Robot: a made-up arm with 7 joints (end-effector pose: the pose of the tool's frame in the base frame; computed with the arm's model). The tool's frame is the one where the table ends.
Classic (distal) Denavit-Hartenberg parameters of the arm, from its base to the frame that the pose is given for. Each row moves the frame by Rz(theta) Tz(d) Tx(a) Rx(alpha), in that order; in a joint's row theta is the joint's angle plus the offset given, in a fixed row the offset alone. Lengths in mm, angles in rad.
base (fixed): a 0  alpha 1.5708  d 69  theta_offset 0
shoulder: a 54  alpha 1.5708  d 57  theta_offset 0
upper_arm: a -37  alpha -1.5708  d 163  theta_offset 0
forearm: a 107  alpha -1.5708  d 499  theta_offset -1.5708
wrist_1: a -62.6  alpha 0  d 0  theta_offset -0.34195
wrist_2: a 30  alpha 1.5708  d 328  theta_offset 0.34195
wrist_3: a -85  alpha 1.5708  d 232  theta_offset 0
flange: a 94  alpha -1.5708  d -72  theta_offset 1.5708
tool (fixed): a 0  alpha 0  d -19  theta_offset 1.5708
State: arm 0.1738 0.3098 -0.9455 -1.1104 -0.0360 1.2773 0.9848
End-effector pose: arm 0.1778 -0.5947 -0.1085 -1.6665 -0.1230 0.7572
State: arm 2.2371 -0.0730 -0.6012 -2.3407 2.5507 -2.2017 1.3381
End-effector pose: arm 0.4632 -0.7470 0.6729 -1.4215 0.5763 0.1193
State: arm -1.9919 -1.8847 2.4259 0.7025 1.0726 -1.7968 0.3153
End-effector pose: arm 0.1638 -0.0649 -0.4528 3.0258 -1.2890 -1.1811
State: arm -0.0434 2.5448 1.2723 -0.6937 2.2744 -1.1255 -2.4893
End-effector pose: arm -0.3856 0.0836 0.2384 2.7761 -0.4073 -1.0871
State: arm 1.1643 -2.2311 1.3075 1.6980 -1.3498 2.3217 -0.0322
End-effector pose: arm 0.2282 0.6592 0.6082 -2.5614 -0.4837 -0.6157
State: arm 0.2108 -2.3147 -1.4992 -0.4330 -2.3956 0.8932 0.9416
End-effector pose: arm 0.3028 -0.0436 -0.3005 -0.7291 0.6458 -1.0034
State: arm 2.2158 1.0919 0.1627 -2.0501 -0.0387 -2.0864 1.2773
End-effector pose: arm 0.0523 -0.6018 -0.1358 1.1140 1.2483 0.4768
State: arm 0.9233 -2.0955 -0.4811 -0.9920 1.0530 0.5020 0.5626
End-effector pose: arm 0.6100 0.5495 0.3447 -1.3632 0.3757 1.9022
